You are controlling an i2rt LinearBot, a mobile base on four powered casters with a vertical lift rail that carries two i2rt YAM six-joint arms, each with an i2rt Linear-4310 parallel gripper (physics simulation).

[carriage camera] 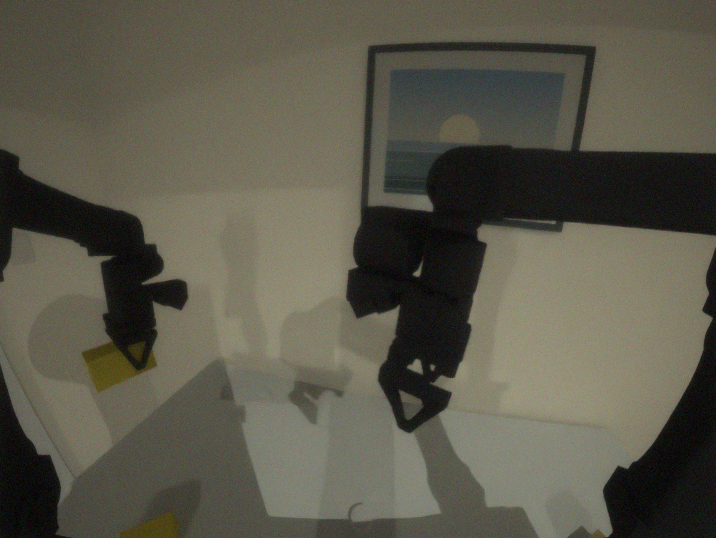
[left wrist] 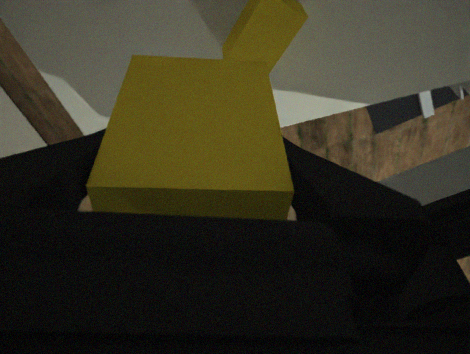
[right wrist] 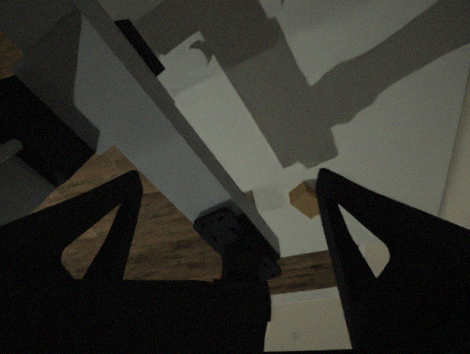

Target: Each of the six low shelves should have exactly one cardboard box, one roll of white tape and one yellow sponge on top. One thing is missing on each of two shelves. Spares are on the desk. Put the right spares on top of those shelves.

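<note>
My left gripper [carriage camera: 140, 366] [left wrist: 200, 137] is shut on a yellow sponge [carriage camera: 107, 370] [left wrist: 185, 125] and holds it above the desk at the left. A second yellow sponge [carriage camera: 151, 527] [left wrist: 265, 35] lies on the desk [carriage camera: 376, 462] [right wrist: 305, 242]. My right gripper [carriage camera: 421, 404] [right wrist: 228, 178] is open and empty, tilted above the desk. A small cardboard box [right wrist: 304, 200] [carriage camera: 597, 533] lies on the desk, partly hidden behind a fingertip in the right wrist view. A thin curved outline [carriage camera: 354, 511] [right wrist: 200, 50] shows on the desk; I cannot tell whether it is a tape roll. The low shelves cannot be made out.
A framed sea picture [carriage camera: 474, 104] hangs on the wall behind the right arm. Wooden floor [right wrist: 170, 240] [left wrist: 330, 145] shows beyond the desk. A long blue-grey panel [right wrist: 145, 140] crosses the right wrist view at the left. Arm shadows fall over the desk and wall.
</note>
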